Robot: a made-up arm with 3 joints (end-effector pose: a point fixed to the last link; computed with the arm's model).
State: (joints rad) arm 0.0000 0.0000 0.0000
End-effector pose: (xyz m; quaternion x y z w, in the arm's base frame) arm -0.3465 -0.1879 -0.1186 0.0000 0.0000 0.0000 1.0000
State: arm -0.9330 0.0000 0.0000
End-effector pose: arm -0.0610 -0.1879 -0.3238 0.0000 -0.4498 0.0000 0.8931
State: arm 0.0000 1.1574 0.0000
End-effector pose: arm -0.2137 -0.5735 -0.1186 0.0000 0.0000 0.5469 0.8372
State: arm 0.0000 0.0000 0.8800
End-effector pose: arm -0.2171 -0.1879 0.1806 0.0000 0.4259 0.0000 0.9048
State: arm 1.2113 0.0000 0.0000
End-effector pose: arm -0.2912 -0.1879 0.3230 0.0000 0.5693 0.0000 0.8221
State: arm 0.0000 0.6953 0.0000
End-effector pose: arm -0.3210 -0.4407 -0.1186 0.0000 0.0000 0.3407 0.9402
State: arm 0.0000 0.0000 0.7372
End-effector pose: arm -0.2554 -0.1879 0.1416 0.0000 0.3603 0.0000 0.9328
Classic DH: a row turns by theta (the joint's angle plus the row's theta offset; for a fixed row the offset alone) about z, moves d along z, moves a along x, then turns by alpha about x. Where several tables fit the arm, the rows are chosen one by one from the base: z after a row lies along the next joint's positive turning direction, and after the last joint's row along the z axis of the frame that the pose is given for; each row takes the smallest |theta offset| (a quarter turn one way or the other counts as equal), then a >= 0, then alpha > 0; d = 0 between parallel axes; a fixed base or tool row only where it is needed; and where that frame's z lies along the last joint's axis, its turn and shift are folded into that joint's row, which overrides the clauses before.
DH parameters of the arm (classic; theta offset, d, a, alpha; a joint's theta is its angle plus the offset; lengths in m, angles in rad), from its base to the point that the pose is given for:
base (fixed): 0 0.0623 0 -1.5708
joint 1: 0 -0.2791 0.015 1.5708
joint 2: 0 -0.1687 0.0209 -1.5708
joint 3: 0 0.0912 -0.3824 1.5708
tool (fixed): 0 -0.0122 0 0

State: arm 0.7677 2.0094 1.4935
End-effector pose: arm 0.1047 -0.3367 0.2554 -0.2996 0.4852 0.7890 0.2285
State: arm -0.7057 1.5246 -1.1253
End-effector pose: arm 0.2740 -0.4076 -0.3861 0.1438 -0.5734 0.6754 0.4407
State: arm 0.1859 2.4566 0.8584
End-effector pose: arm 0.1602 -0.5005 0.1469 -0.3108 0.1675 0.8892 0.2911
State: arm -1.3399 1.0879 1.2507
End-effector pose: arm -0.2122 -0.3351 -0.0083 -0.4980 -0.0382 0.1408 0.8548
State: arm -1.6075 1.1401 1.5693
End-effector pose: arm -0.2112 -0.2336 -0.0100 -0.5396 -0.0161 -0.0095 0.8417
